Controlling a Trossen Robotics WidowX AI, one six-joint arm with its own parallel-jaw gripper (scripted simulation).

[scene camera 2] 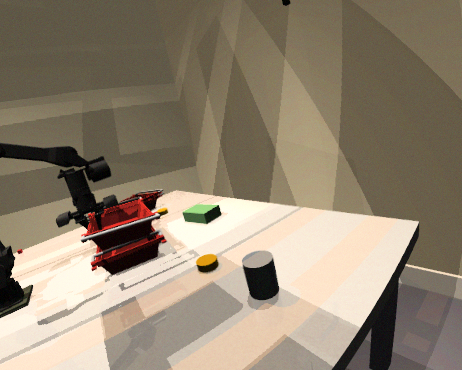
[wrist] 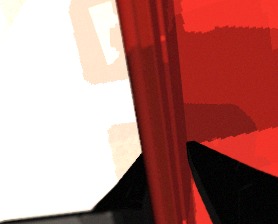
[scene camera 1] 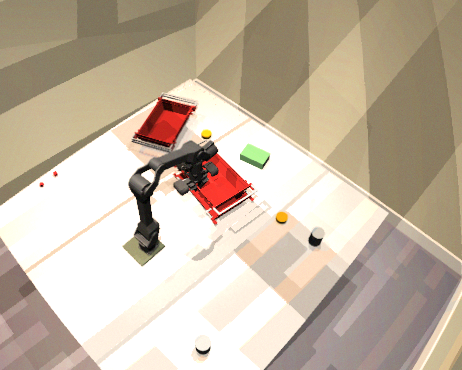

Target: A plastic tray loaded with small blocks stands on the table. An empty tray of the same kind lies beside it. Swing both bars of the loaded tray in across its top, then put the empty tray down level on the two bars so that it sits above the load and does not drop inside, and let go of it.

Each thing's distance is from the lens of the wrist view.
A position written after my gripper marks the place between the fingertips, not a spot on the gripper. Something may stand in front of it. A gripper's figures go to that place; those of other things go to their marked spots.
my gripper (wrist: 170, 152): 12 cm
red tray (wrist: 199, 78): 12 cm
